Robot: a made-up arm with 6 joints.
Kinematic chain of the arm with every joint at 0, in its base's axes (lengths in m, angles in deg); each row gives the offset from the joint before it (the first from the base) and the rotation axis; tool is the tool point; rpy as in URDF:
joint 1: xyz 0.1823 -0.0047 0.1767 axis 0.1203 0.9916 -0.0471
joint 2: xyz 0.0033 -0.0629 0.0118 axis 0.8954 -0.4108 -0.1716
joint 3: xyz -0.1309 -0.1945 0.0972 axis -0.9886 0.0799 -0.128
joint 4: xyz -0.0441 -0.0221 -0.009 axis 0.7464 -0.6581 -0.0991
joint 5: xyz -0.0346 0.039 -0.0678 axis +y
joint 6: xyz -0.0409 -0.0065 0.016 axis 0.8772 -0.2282 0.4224
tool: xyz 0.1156 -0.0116 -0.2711 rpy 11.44 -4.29 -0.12
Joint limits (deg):
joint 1: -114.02..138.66
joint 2: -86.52..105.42
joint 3: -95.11..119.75
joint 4: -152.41..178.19
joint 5: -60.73..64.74
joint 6: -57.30..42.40
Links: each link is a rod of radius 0.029 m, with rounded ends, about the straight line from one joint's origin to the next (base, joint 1, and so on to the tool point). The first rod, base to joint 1, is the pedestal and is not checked.
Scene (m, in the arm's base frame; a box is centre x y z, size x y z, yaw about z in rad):
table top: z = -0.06
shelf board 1: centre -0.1 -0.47 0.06 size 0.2 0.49 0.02 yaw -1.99
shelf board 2: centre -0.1 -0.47 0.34 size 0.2 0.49 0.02 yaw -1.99
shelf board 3: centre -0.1 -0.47 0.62 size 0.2 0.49 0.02 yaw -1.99
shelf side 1: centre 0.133 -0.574 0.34 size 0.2 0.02 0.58 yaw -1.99
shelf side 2: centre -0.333 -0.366 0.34 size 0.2 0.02 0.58 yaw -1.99
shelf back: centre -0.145 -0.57 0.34 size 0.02 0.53 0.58 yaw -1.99
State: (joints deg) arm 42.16 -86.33 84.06 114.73 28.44 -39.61
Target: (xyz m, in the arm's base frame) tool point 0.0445 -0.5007 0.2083
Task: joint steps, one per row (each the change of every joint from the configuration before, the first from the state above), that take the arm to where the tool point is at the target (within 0.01 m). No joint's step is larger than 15 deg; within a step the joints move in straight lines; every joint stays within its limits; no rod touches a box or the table.
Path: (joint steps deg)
1: -1.39 11.71 -8.86 -3.59 9.88 7.68
2: -1.40 11.71 -8.86 -3.58 9.88 7.68
3: -1.39 11.71 -8.86 -3.59 9.88 7.68
4: -1.44 13.01 7.27 -6.68 -0.82 -5.33
5: -1.44 13.00 7.28 -6.69 -0.82 -5.33
6: -1.44 13.00 7.27 -6.68 -0.82 -5.33

